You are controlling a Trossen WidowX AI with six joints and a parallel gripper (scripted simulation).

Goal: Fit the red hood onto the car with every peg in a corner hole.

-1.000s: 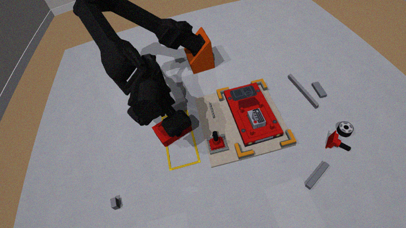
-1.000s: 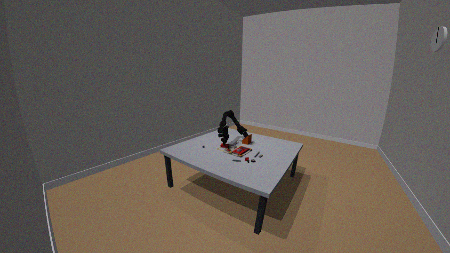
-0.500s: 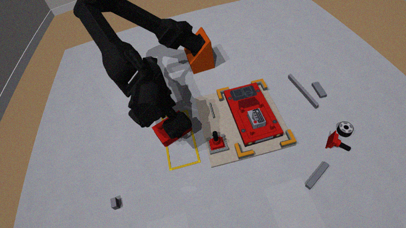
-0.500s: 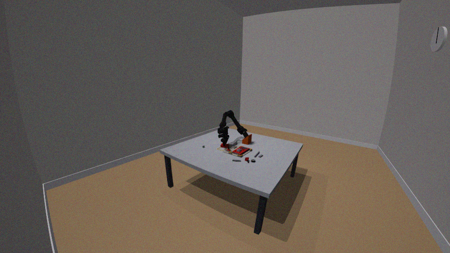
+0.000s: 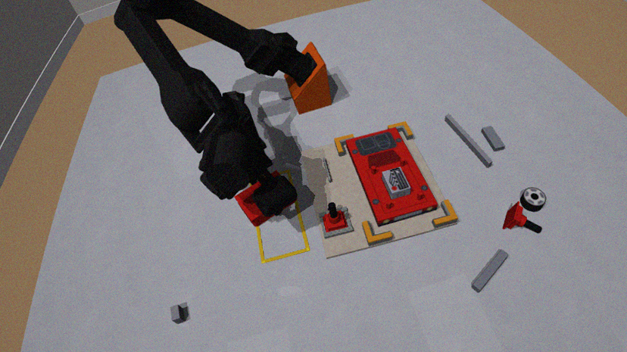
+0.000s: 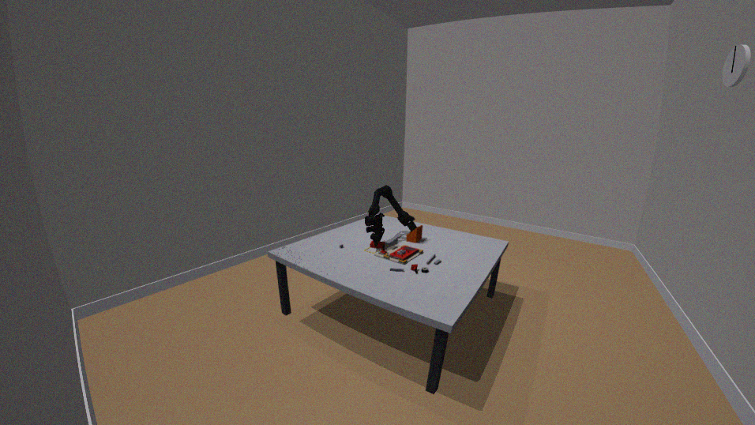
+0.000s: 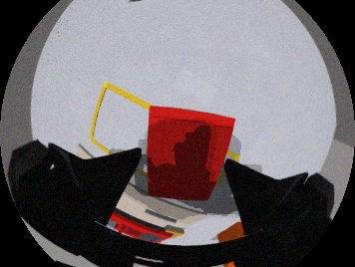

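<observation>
The grey engine block lies 230 mm to the left of my gripper tip, 80 mm ahead of it and 10 mm above it. From my gripper tip the other things lie so: red hood right at my gripper tip; then wheel 440 mm to the left, 200 mm ahead.
</observation>
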